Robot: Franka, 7 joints.
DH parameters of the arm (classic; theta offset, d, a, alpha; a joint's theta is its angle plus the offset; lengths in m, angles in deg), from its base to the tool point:
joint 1: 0 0.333 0 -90
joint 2: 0 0 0 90
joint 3: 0 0.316 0.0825 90
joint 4: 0 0 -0.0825 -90
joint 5: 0 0.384 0 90
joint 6: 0 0 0.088 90
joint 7: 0 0.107 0 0
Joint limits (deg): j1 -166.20..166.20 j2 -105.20..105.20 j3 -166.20..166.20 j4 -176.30..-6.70 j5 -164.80..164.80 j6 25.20..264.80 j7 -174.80..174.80
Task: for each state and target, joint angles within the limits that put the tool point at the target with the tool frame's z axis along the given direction. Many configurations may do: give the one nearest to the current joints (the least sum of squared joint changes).
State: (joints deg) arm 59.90 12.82 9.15 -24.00 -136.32 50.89 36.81
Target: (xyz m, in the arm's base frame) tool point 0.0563 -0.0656 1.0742 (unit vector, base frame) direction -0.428 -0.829 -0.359
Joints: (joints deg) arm 30.14 6.00 -4.38 -6.76 -139.28 58.72 36.81
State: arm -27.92 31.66 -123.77 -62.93 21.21 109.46 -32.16
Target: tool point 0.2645 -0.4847 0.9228 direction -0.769 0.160 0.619
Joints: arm -40.59 66.27 -147.90 -37.93 -7.58 105.22 -32.16
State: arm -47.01 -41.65 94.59 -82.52 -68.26 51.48 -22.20
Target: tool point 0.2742 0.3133 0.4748 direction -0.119 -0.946 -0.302
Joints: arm -32.62 -24.90 82.16 -116.07 -25.29 57.32 -22.20
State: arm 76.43 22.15 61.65 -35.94 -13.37 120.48 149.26
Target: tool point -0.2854 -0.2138 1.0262 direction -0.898 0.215 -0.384
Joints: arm 123.98 -23.99 53.29 -46.76 0.02 97.91 149.26
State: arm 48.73 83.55 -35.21 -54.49 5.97 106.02 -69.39
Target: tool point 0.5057 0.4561 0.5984 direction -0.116 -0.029 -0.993
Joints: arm 53.42 38.08 -26.96 -39.05 19.64 68.29 -69.39
